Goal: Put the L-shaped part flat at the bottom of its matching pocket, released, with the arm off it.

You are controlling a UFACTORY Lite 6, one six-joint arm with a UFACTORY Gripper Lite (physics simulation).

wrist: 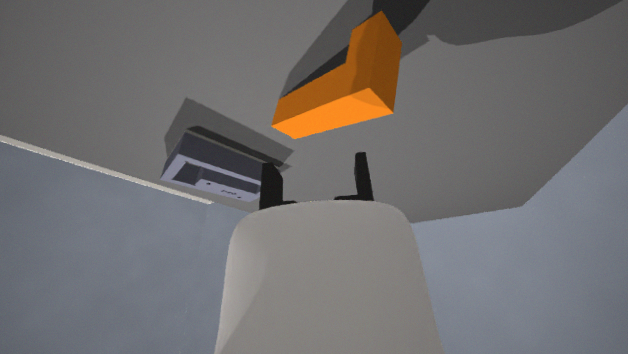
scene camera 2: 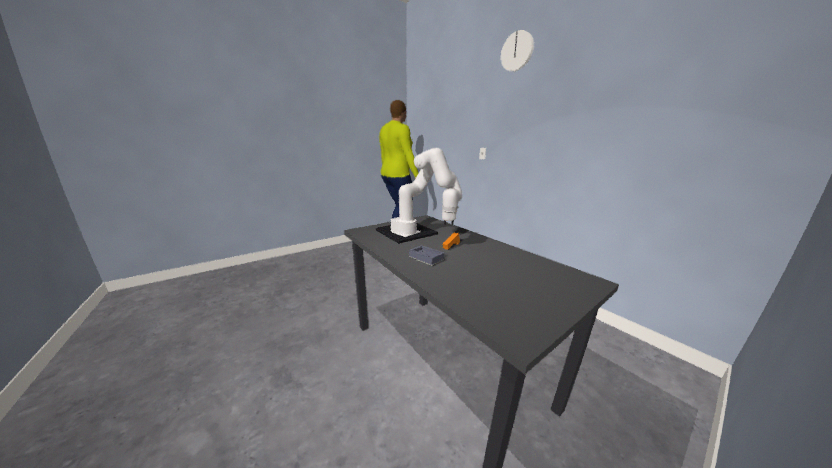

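Pixels of known places: hand at its tool point: (wrist: pixel 316 185) (scene camera 2: pixel 448 222); arm's base at its link origin: (scene camera 2: pixel 406 232).
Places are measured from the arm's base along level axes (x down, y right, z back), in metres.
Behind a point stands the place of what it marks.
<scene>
The orange L-shaped part (scene camera 2: pixel 451 240) {x -0.025, y -0.024, z -0.318 m} (wrist: pixel 334 114) {x -0.036, y -0.046, z -0.304 m} rests on the dark table, beside the pocket block and apart from it. The grey-violet block (scene camera 2: pixel 426 254) {x -0.020, y 0.194, z -0.340 m} (wrist: pixel 220 156) {x -0.004, y 0.123, z -0.289 m} has an L-shaped pocket in its top; the pocket shows no part in it, and the left finger hides one end of the block in the wrist view. My gripper (scene camera 2: pixel 449 222) {x -0.107, y -0.054, z -0.272 m} (wrist: pixel 320 179) {x -0.107, y -0.054, z -0.272 m} is open, with nothing between its two black fingers. It hangs a little above the table, close to the orange part and on the wall side of it in the scene view, not touching it.
The arm's white base (scene camera 2: pixel 403 227) {x -0.048, y 0.052, z -0.033 m} stands on a black plate (scene camera 2: pixel 401 238) {x 0.000, y 0.095, z -0.063 m} at the table's far end. A person in a yellow top (scene camera 2: pixel 395 149) stands behind the arm, near the room's corner. The table (scene camera 2: pixel 512 291) {x 0.016, y 0.159, z -0.738 m} extends toward the scene camera.
</scene>
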